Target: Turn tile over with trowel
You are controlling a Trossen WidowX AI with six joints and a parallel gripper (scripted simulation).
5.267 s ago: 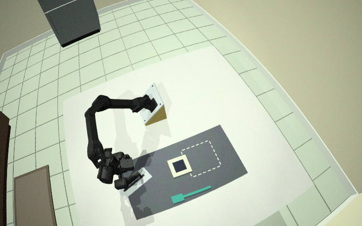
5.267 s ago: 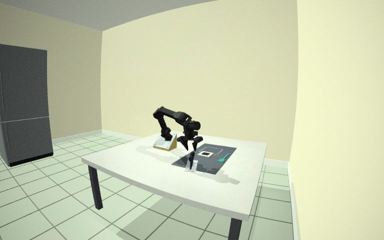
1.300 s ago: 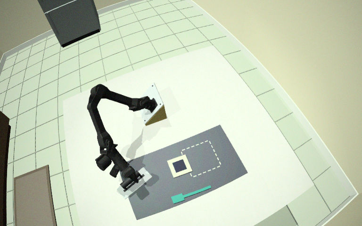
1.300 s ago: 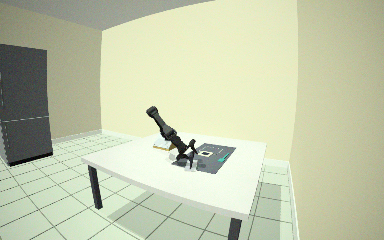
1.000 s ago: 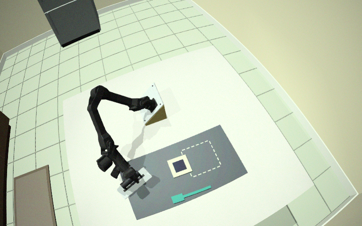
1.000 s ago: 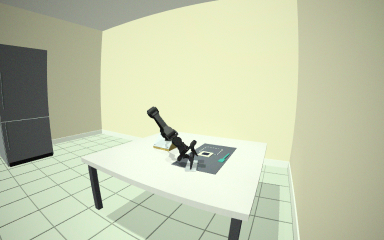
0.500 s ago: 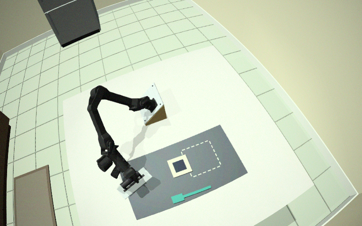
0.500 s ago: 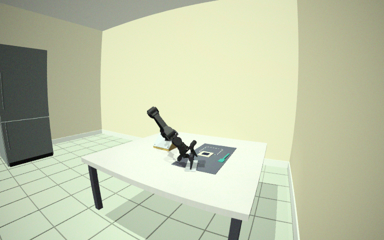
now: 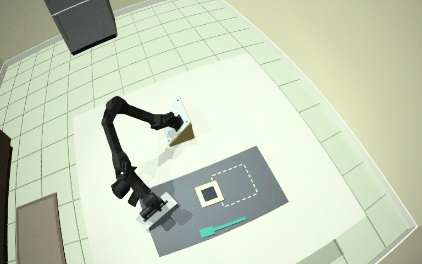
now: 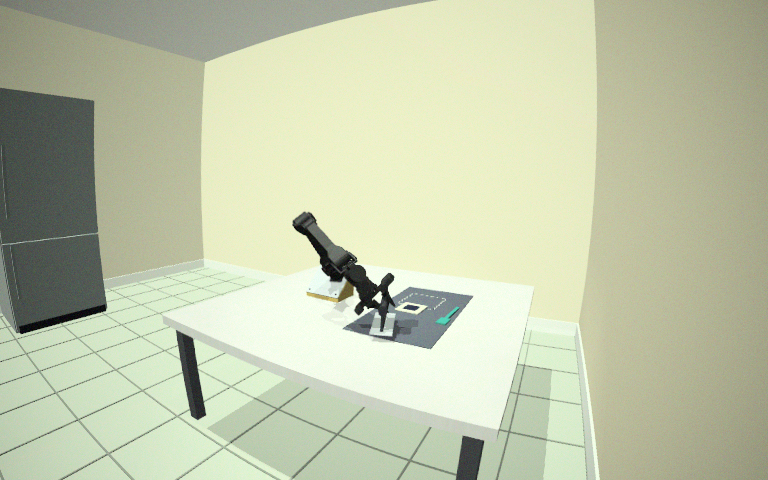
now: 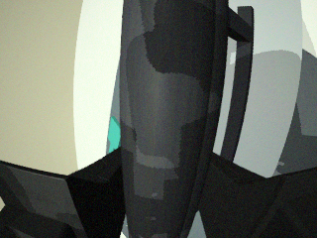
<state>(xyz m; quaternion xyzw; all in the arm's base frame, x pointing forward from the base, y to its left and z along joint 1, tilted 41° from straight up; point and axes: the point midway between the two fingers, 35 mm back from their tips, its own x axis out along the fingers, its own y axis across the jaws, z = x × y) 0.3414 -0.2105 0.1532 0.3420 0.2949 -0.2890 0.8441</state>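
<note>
The tile is 230 mm to the left of my gripper tip and 70 mm below it. The rest, counted from my gripper tip: grey mat (220 mm to the left, 90 mm below, 30 mm ahead); then teal flat tool (190 mm to the left, 170 mm ahead, 70 mm below).
</note>
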